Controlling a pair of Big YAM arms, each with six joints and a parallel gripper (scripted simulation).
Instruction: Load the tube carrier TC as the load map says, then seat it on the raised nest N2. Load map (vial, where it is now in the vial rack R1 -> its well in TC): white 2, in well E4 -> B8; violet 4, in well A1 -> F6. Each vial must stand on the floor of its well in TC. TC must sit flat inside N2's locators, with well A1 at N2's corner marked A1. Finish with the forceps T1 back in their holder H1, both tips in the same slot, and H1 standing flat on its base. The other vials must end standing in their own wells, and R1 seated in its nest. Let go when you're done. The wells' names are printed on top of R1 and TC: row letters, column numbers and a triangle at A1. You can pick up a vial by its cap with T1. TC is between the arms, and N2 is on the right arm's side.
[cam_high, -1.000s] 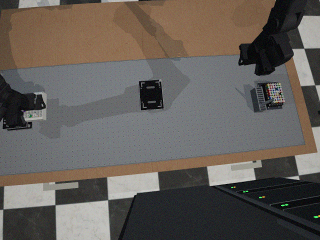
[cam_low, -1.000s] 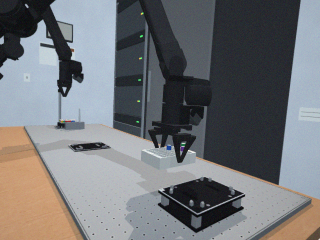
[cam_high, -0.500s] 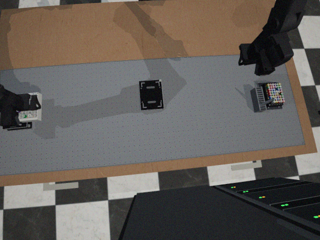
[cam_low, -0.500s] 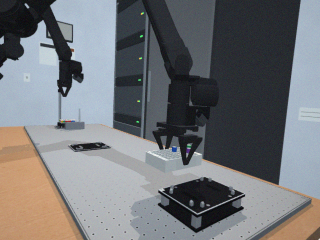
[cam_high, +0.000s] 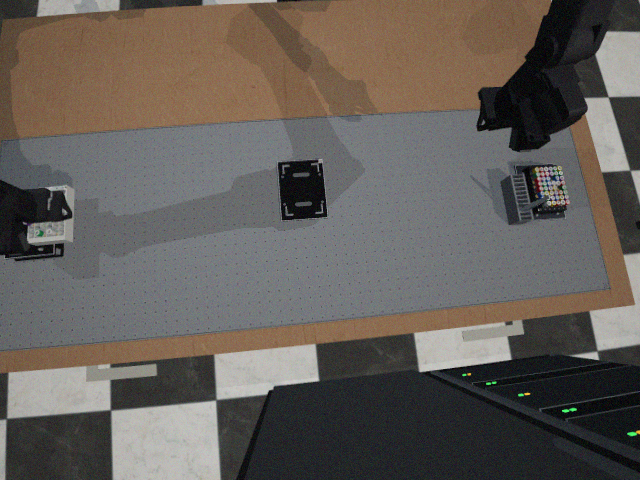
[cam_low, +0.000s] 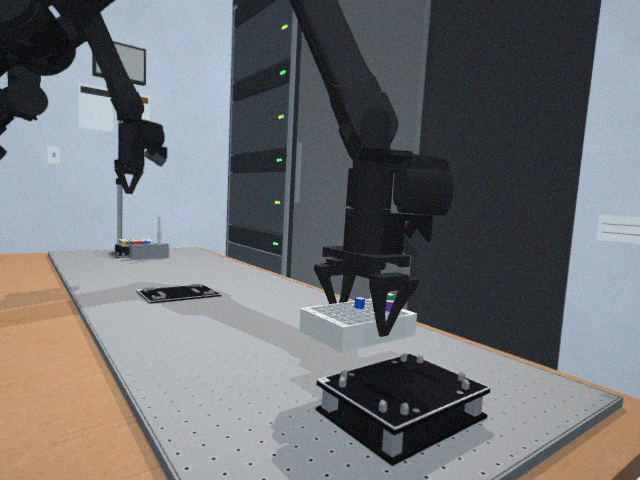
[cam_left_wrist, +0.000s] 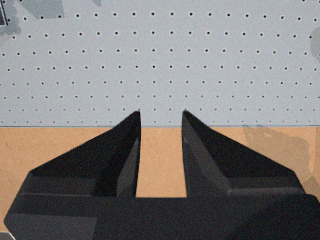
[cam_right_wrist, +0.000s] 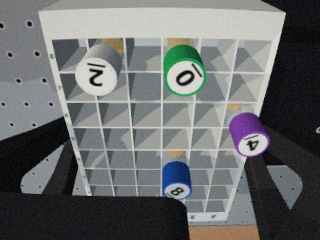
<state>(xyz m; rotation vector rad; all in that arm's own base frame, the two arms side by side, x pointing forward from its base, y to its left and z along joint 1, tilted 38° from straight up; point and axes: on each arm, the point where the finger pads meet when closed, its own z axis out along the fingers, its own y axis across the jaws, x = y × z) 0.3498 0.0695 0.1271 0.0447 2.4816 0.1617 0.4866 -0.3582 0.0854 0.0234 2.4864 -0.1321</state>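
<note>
Now: the raised nest N2 8 cm to the right of my right hand and 6 cm below it. From my right hand the other things lie so: grey holder H1: 115 cm to the left, 8 cm below, 1 cm ahead; tube carrier TC: right at my right hand.
</note>
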